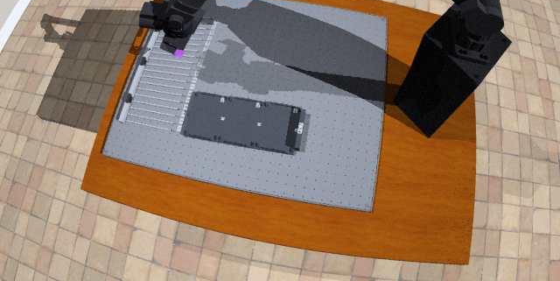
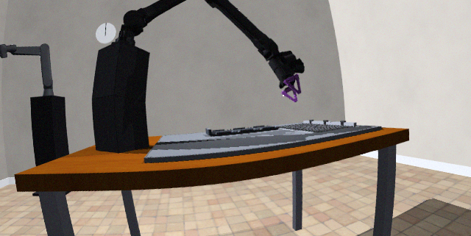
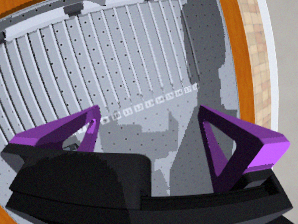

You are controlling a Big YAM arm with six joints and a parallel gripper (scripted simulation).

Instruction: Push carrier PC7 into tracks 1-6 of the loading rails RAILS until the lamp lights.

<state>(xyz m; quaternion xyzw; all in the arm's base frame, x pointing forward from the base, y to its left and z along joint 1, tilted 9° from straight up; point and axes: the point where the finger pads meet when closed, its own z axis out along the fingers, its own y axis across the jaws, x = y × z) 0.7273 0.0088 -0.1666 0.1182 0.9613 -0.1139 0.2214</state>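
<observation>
Now: hand 210 mm past the carrier PC7, 170 mm to the right of it and 130 mm above it.
</observation>
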